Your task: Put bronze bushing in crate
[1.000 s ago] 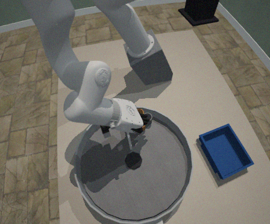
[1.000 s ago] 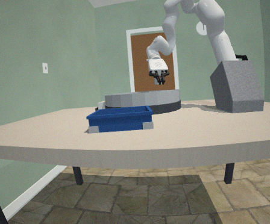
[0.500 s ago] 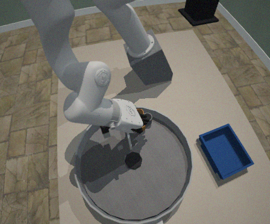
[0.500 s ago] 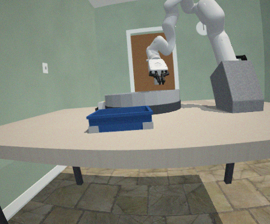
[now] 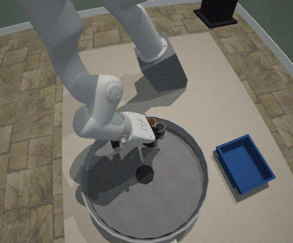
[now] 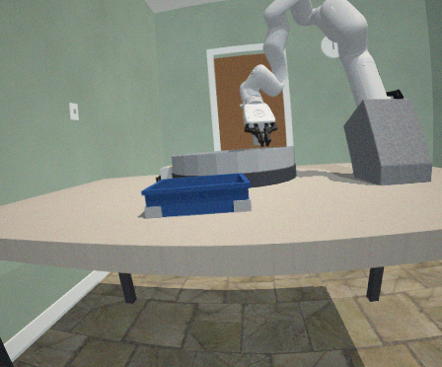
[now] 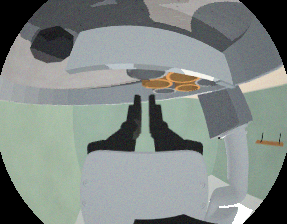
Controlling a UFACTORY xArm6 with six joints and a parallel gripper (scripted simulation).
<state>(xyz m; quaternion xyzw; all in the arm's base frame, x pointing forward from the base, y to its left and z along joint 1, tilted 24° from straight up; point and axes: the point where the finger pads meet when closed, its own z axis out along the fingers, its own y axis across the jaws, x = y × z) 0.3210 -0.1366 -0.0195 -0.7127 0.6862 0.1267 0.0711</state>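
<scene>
My gripper is now 19 cm short of the blue crate, 29 cm to the right of it and 10 cm above it. From my hand the other things lie so: grey turning table: 10 cm ahead, 7 cm to the right, 8 cm below.
</scene>
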